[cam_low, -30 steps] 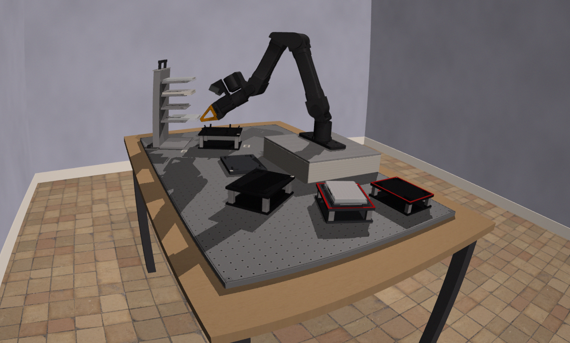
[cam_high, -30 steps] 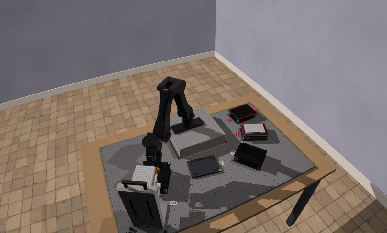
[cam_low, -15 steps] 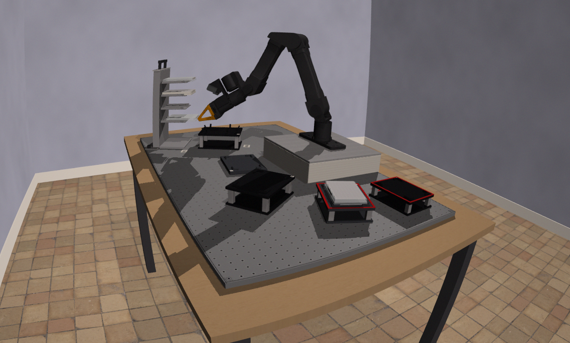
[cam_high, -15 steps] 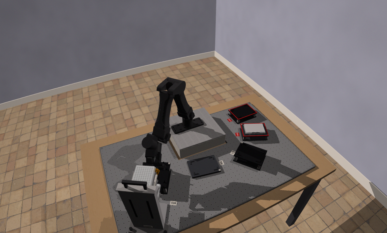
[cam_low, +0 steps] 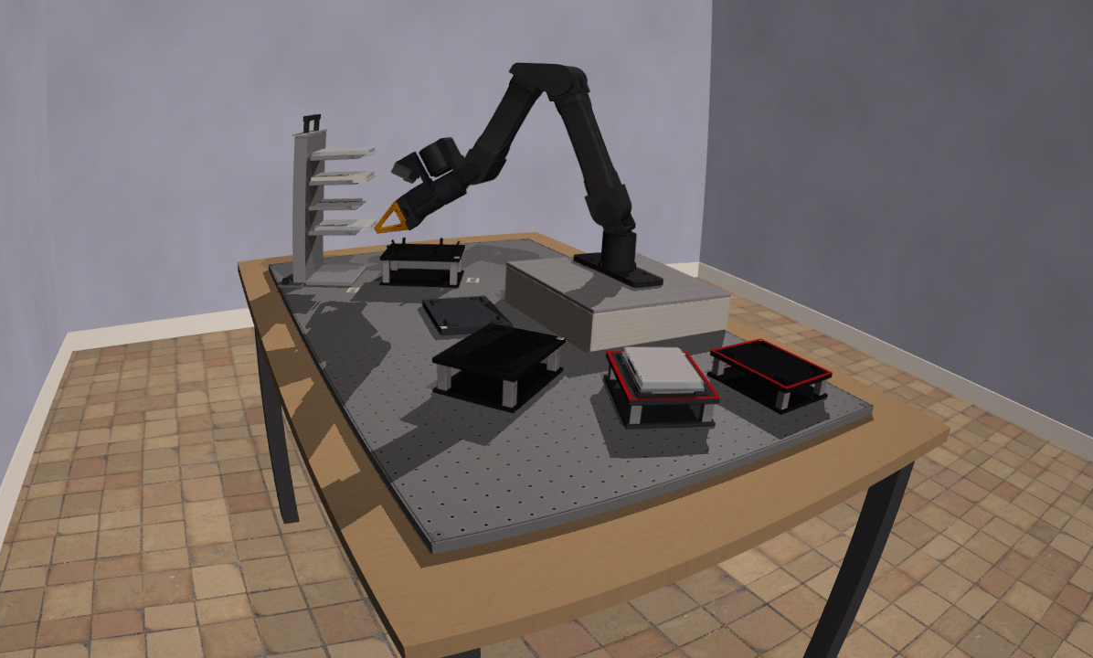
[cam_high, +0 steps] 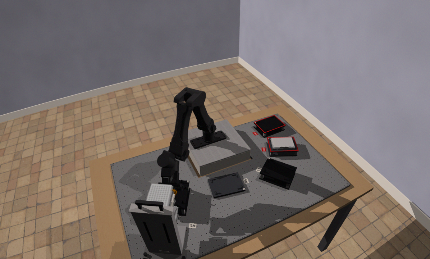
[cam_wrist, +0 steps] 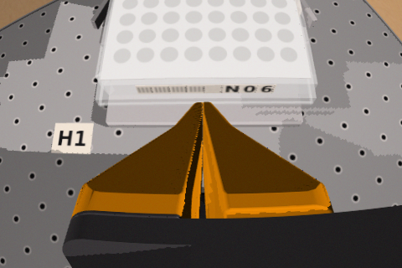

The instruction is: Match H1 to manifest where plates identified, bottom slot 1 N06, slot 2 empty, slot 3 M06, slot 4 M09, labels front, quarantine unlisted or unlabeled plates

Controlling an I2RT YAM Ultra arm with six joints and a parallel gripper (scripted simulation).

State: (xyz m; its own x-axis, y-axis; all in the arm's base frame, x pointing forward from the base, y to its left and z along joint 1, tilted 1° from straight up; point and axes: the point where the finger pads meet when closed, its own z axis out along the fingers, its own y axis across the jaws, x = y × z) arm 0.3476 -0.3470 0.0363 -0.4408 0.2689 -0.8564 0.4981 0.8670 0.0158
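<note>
My hand is 80 mm past the black regrip nest RG, 50 mm to the right of it and 50 mm above it. Also, from my hand: flat recovery nest N6: 310 mm to the left, 100 mm below, 60 mm behind; then H1 deck label: 100 mm below, 80 mm ahead, 70 mm to the left; then plate hotel H1: 140 mm ahead, 80 mm to the right, 50 mm above.
</note>
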